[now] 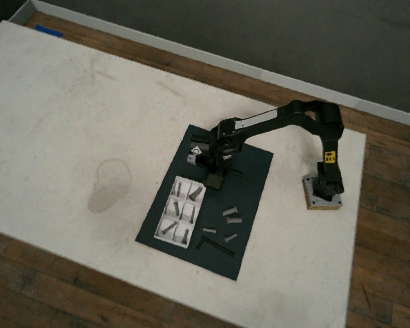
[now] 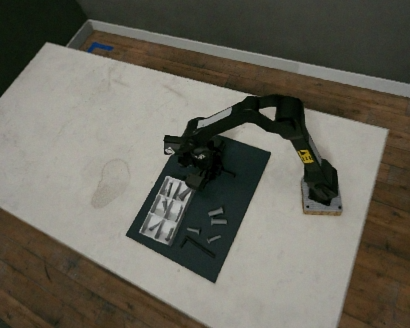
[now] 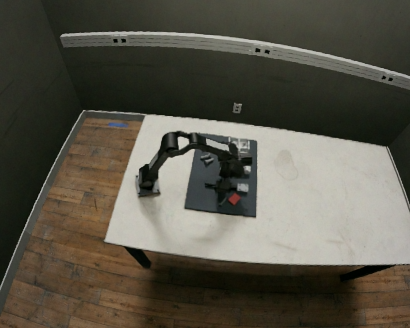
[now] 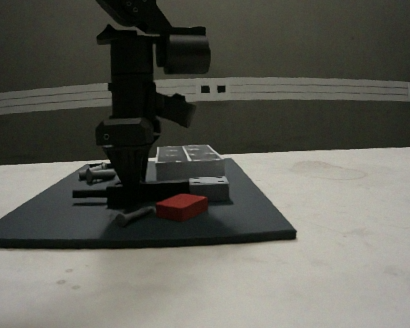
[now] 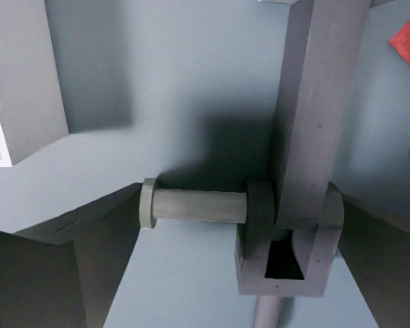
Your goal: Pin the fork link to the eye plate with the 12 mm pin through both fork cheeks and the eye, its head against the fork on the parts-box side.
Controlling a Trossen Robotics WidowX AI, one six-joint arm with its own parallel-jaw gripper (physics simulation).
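Places are measured from the arm's base along level axes (x back, y right, z up), in centimetres.
Pixels of known places: gripper, fingertip midpoint: (image 1: 218, 172) (image 2: 209, 172) (image 3: 223, 183) (image 4: 137, 190) (image 5: 236, 198); arm's base, origin of the base link: (image 1: 323, 190) (image 2: 321, 193) (image 3: 147, 183).
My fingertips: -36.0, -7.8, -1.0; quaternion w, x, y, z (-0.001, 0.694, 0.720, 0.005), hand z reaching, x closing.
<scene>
Ahead of a thing's pixels: the offset from my fingertips to its top centre, as dx, dy, dz. Level surfaces: height alone.
The fork link {+3.8, +2.1, +1.6} (image 5: 282, 287) (image 4: 90, 193) lies on the mat, its two cheeks around the end of the dark eye plate bar (image 5: 315, 110). The bar runs to a light block {-9.7, +1.7, +1.6} (image 4: 210, 189). A grey pin {+0.3, -1.2, +1.3} (image 5: 200, 205) lies crosswise with its shank end at the cheek on the parts-box side. Its head stands clear of that cheek, with a long stretch of shank showing. How deep the tip sits is hidden. My gripper (image 5: 236, 198) (image 4: 131, 185) is open and low over the joint, one finger beside the pin head, the other beside the far cheek. Contact is unclear.
The white parts box {-6.2, -17.9, +2.7} (image 5: 32, 75) (image 4: 190, 172) holds several pins. A red block {-6.5, +7.9, +0.7} (image 4: 182, 207) (image 3: 234, 199) and a loose pin {-1.4, +9.5, +0.6} (image 4: 134, 216) lie on the dark mat {dz -0.8} (image 4: 250, 215). More loose pins {+8.4, -11.7, +1.7} (image 1: 230, 211) (image 2: 216, 211) and a black hex key {+8.6, -25.2, +0.1} (image 1: 217, 246) lie beyond the box.
</scene>
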